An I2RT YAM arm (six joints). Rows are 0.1 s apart.
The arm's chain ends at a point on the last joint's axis. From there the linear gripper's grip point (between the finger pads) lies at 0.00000 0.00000 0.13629 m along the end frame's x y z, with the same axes.
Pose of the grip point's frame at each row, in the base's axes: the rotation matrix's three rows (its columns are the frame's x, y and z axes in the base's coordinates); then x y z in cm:
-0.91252 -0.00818 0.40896; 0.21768 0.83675 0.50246; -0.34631 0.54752 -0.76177; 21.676 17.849 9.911
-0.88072 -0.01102 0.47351; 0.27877 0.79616 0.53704; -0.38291 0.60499 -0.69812; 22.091 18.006 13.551
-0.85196 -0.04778 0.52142; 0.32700 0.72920 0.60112; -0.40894 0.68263 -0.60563; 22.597 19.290 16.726
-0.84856 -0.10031 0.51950; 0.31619 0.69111 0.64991; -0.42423 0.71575 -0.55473; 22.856 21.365 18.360
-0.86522 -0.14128 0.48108; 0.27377 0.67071 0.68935; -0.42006 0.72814 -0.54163; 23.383 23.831 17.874
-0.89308 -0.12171 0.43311; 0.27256 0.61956 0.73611; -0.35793 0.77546 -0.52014; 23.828 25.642 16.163
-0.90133 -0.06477 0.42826; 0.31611 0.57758 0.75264; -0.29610 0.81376 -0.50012; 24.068 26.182 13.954
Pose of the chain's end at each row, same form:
-0.91252 -0.00818 0.40896; 0.21768 0.83675 0.50246; -0.34631 0.54752 -0.76177; 16.102 11.001 20.293
-0.88072 -0.01102 0.47351; 0.27877 0.79616 0.53704; -0.38291 0.60499 -0.69812; 15.638 10.687 23.066
-0.85196 -0.04778 0.52142; 0.32700 0.72920 0.60112; -0.40894 0.68263 -0.60563; 15.491 11.097 24.980
-0.84856 -0.10031 0.51950; 0.31619 0.69111 0.64991; -0.42423 0.71575 -0.55473; 15.776 12.507 25.920
-0.86522 -0.14128 0.48108; 0.27377 0.67071 0.68935; -0.42006 0.72814 -0.54163; 16.826 14.436 25.256
-0.89308 -0.12171 0.43311; 0.27256 0.61956 0.73611; -0.35793 0.77546 -0.52014; 17.925 15.610 23.252
-0.90133 -0.06477 0.42826; 0.31611 0.57758 0.75264; -0.29610 0.81376 -0.50012; 18.231 15.924 20.770

